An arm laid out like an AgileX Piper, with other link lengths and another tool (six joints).
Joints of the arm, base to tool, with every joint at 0 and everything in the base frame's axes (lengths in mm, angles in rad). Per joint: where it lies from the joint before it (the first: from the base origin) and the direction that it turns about. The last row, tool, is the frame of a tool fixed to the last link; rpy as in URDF.
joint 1: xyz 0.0 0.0 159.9 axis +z
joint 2: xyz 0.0 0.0 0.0 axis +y
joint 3: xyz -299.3 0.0 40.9 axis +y
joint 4: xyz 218.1 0.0 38.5 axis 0.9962 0 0.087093
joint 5: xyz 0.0 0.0 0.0 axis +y
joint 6: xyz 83.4 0.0 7.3 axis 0.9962 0 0.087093
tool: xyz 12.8 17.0 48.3 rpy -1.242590 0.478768 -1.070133
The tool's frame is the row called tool.
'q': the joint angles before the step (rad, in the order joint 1, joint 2, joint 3, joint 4, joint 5, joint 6). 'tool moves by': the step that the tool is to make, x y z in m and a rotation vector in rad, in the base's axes. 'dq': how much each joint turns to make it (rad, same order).
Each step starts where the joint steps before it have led.
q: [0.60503, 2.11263, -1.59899, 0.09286, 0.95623, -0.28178]
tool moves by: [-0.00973, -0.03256, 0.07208, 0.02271, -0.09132, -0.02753]
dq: [-0.04569, -0.17677, -0.00001, -0.03544, 0.08825, -0.00013]
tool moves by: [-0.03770, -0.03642, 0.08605, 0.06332, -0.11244, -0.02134]
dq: [-0.02933, -0.23092, 0.00104, -0.00424, 0.10115, -0.00195]
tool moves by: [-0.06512, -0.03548, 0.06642, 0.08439, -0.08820, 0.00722]
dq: [-0.00111, -0.24953, 0.04322, 0.02890, 0.08775, -0.00001]
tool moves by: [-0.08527, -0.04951, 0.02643, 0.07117, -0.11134, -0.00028]
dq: [-0.00002, -0.32340, 0.18811, 0.00438, 0.00310, 0.00195]
